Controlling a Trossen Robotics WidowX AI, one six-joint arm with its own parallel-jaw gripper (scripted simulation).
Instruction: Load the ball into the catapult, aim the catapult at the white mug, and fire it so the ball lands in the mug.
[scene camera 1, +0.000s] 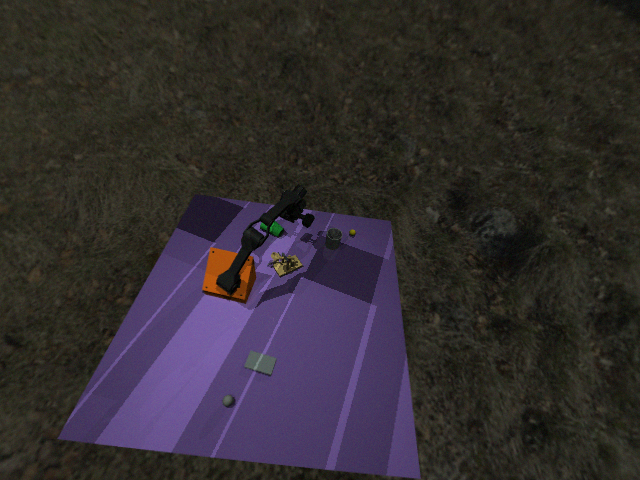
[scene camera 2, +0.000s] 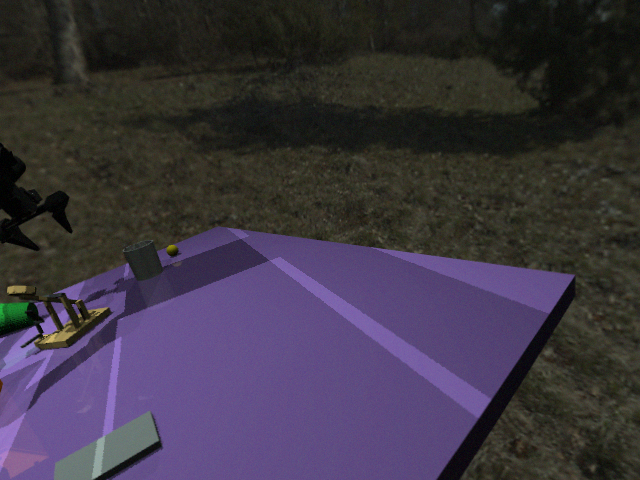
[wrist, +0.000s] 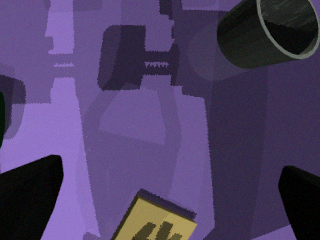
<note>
My gripper (scene camera 2: 55, 241) is open and holds nothing. I also see a wooden catapult (scene camera 2: 65, 335).
My gripper shows as well in the wrist view (wrist: 175, 174).
</note>
